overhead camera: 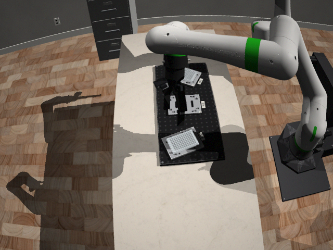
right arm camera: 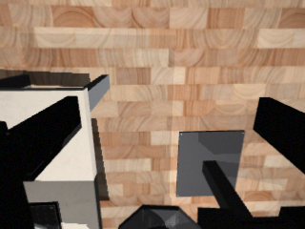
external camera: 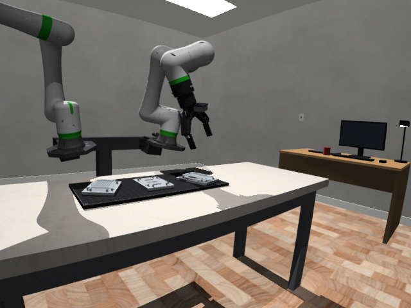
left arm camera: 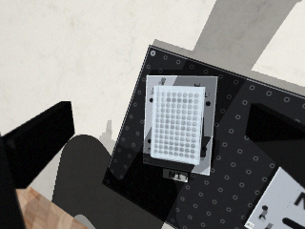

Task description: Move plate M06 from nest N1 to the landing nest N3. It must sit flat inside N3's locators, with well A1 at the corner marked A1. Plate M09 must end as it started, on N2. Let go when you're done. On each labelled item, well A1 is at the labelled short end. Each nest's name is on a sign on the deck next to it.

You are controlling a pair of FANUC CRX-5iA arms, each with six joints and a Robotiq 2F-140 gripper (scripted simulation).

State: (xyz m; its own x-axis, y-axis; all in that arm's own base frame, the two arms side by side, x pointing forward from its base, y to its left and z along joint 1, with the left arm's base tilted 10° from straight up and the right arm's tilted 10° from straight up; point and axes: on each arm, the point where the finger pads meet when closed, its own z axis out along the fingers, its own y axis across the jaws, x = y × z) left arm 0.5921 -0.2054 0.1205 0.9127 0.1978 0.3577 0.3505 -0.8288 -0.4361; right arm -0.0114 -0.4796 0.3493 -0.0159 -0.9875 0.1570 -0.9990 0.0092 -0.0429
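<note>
Now: left hand 4 cm past the plate M06, 2 cm to the right of it and 18 cm above it. Also, from my left hand: plate M09: 11 cm behind, 41 cm to the right, 18 cm below; then landing nest N3: 8 cm behind, 20 cm to the right, 19 cm below.
</note>
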